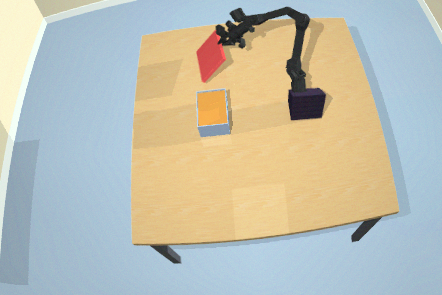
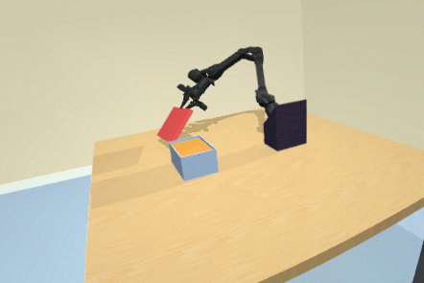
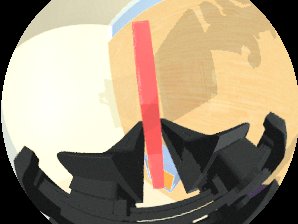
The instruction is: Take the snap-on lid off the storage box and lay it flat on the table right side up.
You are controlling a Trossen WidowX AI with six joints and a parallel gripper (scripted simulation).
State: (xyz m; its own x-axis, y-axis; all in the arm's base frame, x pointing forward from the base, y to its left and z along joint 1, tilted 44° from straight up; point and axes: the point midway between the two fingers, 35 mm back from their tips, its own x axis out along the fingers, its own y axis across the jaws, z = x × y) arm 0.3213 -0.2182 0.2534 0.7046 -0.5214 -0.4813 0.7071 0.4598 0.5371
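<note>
The lid lies 6 cm ahead of my gripper tip, 1 cm to the left of it and 6 cm below it. The rest, counted from my gripper tip: blue storage box: 8 cm ahead, 33 cm to the left, 12 cm below.
</note>
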